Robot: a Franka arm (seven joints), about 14 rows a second.
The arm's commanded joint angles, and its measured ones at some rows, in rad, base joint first. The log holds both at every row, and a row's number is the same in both.
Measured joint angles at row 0:
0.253, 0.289, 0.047, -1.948, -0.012, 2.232, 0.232
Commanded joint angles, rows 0 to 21:
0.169, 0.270, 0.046, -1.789, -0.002, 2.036, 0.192
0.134, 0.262, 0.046, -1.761, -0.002, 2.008, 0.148
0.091, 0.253, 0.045, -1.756, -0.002, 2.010, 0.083
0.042, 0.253, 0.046, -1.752, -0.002, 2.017, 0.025
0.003, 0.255, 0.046, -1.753, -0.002, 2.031, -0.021
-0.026, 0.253, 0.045, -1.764, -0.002, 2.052, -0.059
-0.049, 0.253, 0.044, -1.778, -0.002, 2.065, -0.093
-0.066, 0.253, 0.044, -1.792, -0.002, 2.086, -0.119
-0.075, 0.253, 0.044, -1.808, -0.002, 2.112, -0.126
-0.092, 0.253, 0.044, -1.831, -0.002, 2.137, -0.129
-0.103, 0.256, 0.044, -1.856, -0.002, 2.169, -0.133
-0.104, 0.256, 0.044, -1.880, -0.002, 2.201, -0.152
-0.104, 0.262, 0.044, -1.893, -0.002, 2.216, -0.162
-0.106, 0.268, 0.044, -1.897, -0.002, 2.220, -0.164
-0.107, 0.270, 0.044, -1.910, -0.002, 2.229, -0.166
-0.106, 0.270, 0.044, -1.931, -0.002, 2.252, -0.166
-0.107, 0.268, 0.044, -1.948, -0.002, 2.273, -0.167
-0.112, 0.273, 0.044, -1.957, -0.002, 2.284, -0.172
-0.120, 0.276, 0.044, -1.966, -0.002, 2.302, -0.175
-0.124, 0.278, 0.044, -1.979, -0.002, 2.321, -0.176
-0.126, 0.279, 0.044, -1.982, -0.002, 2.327, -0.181
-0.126, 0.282, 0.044, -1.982, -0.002, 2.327, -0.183
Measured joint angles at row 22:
-0.104, 0.286, 0.032, -1.963, -0.012, 2.301, -0.144
